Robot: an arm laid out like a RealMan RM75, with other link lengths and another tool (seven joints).
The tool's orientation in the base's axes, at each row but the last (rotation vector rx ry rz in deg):
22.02, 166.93, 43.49
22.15, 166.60, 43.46
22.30, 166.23, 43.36
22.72, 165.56, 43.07
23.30, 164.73, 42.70
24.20, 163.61, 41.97
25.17, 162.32, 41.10
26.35, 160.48, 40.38
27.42, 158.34, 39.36
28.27, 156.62, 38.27
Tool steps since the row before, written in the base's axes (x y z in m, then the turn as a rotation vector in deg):
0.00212, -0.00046, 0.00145, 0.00, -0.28, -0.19
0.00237, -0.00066, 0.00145, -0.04, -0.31, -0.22
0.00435, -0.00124, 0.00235, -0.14, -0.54, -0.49
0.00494, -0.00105, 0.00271, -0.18, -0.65, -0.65
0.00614, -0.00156, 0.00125, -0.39, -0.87, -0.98
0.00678, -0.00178, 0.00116, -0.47, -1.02, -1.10
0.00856, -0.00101, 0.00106, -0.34, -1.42, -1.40
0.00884, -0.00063, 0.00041, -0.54, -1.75, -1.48
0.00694, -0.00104, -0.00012, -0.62, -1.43, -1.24
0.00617, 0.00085, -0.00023, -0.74, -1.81, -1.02
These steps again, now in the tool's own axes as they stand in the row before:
-0.00222, 0.00078, -0.00112, -0.07, -0.33, 0.03
-0.00252, 0.00067, -0.00116, -0.04, -0.38, 0.04
-0.00463, 0.00106, -0.00184, 0.01, -0.73, 0.15
-0.00518, 0.00154, -0.00190, 0.03, -0.91, 0.23
-0.00640, 0.00068, -0.00054, 0.18, -1.30, 0.37
-0.00707, 0.00064, -0.00027, 0.22, -1.51, 0.39
-0.00848, 0.00170, 0.00078, 0.00, -1.96, 0.51
-0.00847, 0.00185, 0.00187, 0.08, -2.32, 0.38
-0.00671, 0.00082, 0.00189, 0.24, -1.96, 0.28
-0.00519, 0.00219, 0.00267, 0.16, -2.20, -0.09

